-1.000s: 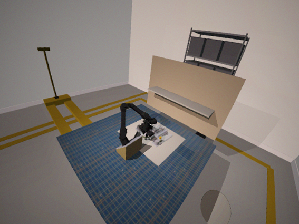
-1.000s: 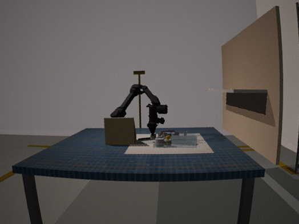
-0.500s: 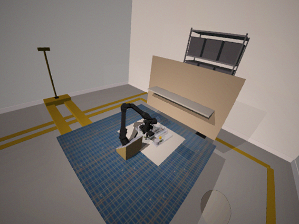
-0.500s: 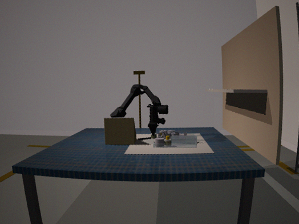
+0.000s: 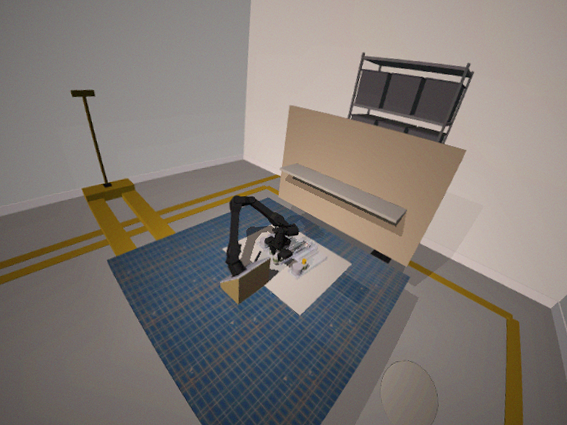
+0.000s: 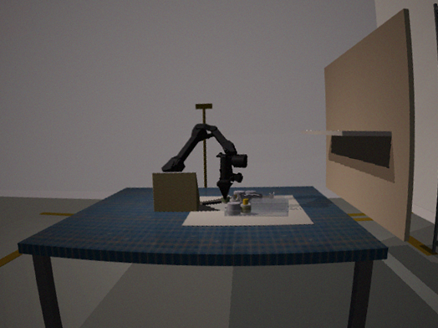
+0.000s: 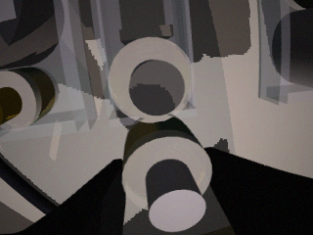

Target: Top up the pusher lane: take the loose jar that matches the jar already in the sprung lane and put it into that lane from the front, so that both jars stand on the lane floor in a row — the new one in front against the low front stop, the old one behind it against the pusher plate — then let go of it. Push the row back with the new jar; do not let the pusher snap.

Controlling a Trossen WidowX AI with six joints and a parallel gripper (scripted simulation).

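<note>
The white mat lies 10 cm ahead of my gripper tip, 5 cm below it and 2 cm to the right of it. Also, from my gripper tip: shelf: 54 cm ahead, 32 cm above, 7 cm to the right; clear lane unit: 18 cm ahead, 6 cm to the right, 3 cm below; brown wall board: 65 cm ahead, 35 cm above, 8 cm to the right.
</note>
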